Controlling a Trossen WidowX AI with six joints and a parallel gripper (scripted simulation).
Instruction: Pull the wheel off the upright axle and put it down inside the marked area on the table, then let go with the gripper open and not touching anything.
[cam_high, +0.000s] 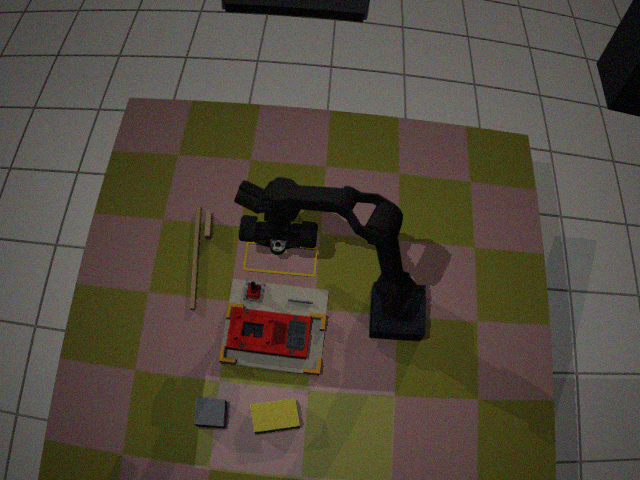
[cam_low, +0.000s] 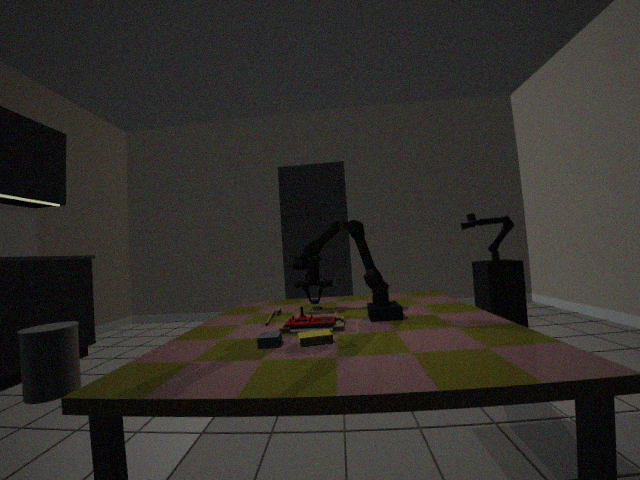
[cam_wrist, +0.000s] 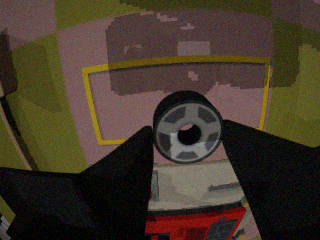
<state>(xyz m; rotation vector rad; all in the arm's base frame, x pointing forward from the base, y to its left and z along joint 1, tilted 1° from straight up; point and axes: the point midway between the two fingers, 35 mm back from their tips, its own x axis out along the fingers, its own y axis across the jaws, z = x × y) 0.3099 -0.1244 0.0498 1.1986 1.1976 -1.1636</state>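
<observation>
Right now my gripper tip is right at the grey wheel. From my gripper tip the other things lie so: yellow block: 420 mm to the left, 50 mm below, 50 mm behind; then wooden stick: 220 mm ahead, 60 mm below, 30 mm to the left.
</observation>
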